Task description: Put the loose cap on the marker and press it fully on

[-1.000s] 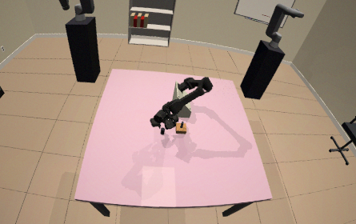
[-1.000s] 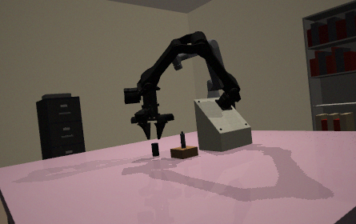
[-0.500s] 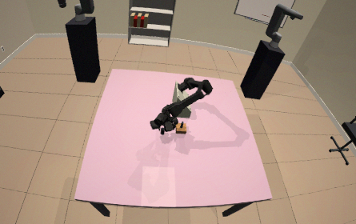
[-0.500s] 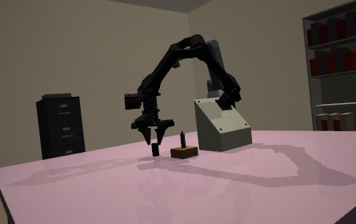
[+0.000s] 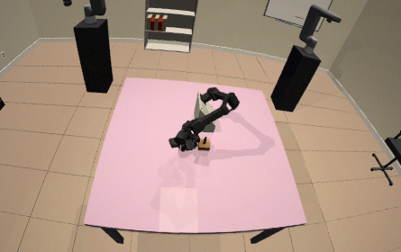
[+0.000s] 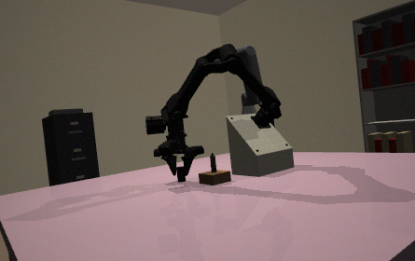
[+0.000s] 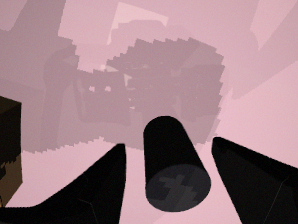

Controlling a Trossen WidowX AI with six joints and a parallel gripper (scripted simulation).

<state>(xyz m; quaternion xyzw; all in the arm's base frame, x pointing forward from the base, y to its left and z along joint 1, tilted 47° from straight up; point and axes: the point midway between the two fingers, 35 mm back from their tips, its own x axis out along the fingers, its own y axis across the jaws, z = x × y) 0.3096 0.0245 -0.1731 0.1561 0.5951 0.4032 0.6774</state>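
My gripper tip is now 50 mm past the tan holder block, 140 mm to the right of it and 10 mm above it. From my gripper tip the other things lie so: black cap: right at my gripper tip.
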